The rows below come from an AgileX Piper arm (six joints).
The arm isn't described. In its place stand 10 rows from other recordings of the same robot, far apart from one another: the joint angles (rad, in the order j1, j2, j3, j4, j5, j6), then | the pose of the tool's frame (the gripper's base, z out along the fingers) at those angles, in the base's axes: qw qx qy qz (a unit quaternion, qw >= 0); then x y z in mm.
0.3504, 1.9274, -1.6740, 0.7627, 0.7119, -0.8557 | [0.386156, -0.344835, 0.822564, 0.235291, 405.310, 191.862, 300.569]
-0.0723, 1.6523, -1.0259, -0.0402, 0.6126, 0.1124 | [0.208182, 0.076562, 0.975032, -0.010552, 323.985, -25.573, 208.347]
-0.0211, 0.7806, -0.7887, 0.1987, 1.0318, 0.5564 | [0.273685, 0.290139, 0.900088, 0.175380, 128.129, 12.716, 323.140]
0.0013, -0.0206, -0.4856, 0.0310, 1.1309, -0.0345 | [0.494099, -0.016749, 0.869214, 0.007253, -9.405, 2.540, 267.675]
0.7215, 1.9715, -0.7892, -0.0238, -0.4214, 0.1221 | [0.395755, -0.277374, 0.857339, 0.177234, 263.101, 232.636, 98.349]
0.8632, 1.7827, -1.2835, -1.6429, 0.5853, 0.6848 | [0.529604, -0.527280, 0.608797, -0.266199, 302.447, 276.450, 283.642]
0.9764, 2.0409, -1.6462, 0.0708, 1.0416, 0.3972 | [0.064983, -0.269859, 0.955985, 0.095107, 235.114, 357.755, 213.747]
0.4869, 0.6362, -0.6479, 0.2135, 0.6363, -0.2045 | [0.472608, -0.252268, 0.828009, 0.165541, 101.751, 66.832, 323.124]
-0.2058, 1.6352, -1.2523, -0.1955, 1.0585, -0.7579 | [0.053738, -0.306579, 0.941480, -0.129371, 313.018, -81.084, 262.863]
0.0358, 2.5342, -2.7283, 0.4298, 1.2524, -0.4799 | [0.328453, -0.234196, 0.903555, 0.144424, 536.266, 55.242, 275.626]
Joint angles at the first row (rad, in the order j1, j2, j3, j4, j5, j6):
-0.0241, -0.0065, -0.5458, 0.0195, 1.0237, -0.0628
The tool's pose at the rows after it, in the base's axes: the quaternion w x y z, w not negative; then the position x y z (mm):
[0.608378, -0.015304, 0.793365, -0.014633, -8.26, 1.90, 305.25]
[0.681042, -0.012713, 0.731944, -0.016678, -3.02, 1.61, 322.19]
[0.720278, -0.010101, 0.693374, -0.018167, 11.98, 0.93, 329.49]
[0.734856, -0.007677, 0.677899, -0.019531, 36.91, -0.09, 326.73]
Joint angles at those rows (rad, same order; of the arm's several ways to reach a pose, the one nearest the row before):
-0.0241, -0.0065, -0.5553, 0.0236, 0.9116, -0.0628
-0.0241, 0.0012, -0.5507, 0.0260, 0.7088, -0.0628
-0.0240, 0.0472, -0.5165, 0.0270, 0.5184, -0.0627
-0.0240, 0.1333, -0.4582, 0.0269, 0.3312, -0.0627

